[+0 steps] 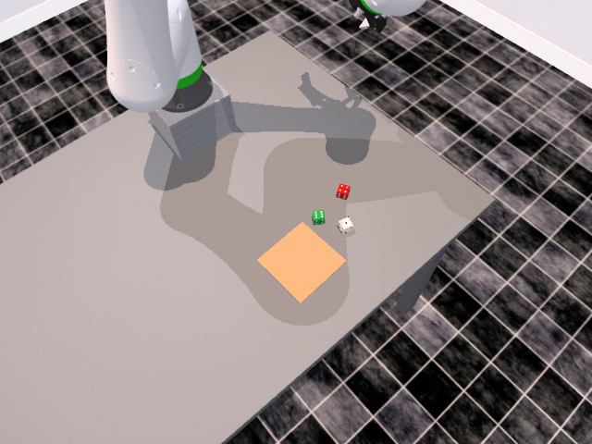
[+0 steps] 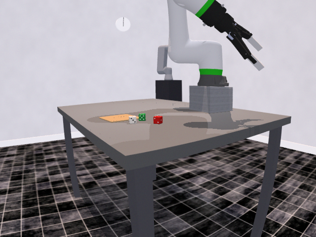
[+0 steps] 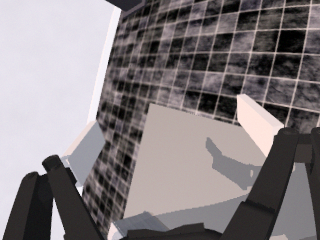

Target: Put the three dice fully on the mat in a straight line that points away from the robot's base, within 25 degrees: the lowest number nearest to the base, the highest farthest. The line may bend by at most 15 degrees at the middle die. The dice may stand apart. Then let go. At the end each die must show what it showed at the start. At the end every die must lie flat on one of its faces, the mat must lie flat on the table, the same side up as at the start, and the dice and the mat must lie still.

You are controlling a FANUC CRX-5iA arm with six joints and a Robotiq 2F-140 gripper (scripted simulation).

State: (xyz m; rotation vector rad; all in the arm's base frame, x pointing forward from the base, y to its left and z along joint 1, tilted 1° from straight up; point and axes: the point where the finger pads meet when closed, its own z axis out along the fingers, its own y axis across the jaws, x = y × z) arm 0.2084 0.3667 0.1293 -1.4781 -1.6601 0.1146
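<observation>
The white die lies 300 mm ahead of my hand, 370 mm to the right of it and 240 mm below it. Round my hand: red die 240 mm ahead, 300 mm to the right, 240 mm below; green die 240 mm ahead, 390 mm to the right, 240 mm below; mat 270 mm ahead, 500 mm to the right, 250 mm below.
</observation>
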